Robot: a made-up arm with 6 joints. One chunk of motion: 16 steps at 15 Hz.
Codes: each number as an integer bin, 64 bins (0 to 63) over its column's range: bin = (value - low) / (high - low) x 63, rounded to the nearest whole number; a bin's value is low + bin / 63 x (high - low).
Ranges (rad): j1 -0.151..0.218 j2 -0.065..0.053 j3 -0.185..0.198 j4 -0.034..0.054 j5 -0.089..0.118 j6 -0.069..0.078
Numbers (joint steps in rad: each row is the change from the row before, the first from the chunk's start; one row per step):
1: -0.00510 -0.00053 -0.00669 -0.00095 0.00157 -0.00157
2: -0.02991 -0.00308 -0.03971 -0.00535 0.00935 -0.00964
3: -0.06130 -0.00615 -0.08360 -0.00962 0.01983 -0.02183
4: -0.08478 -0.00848 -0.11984 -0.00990 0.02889 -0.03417
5: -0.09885 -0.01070 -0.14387 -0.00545 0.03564 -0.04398
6: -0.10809 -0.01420 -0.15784 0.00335 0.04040 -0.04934
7: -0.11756 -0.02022 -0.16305 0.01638 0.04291 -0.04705
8: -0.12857 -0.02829 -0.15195 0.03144 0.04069 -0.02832
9: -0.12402 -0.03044 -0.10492 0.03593 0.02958 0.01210
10: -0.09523 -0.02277 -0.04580 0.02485 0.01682 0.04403
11: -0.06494 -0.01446 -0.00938 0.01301 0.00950 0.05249
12: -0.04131 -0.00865 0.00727 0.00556 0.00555 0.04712
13: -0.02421 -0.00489 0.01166 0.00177 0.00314 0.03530
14: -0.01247 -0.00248 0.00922 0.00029 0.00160 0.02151
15: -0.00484 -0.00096 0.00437 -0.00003 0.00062 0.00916
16: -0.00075 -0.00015 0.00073 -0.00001 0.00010 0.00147
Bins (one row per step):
1: 25 34 29 24 28 29
2: 21 33 24 21 30 25
3: 15 31 17 17 33 20
4: 11 30 11 17 36 15
5: 9 29 7 20 38 11
6: 7 27 4 27 39 8
7: 6 24 4 36 40 9
8: 4 20 5 47 39 17
9: 5 18 13 50 36 35
10: 10 23 23 42 32 48
11: 15 27 29 34 30 52
12: 19 30 32 28 29 50
13: 22 32 32 26 28 45
14: 24 33 32 25 28 39
15: 25 34 31 24 27 33
16: 26 35 31 24 27 30

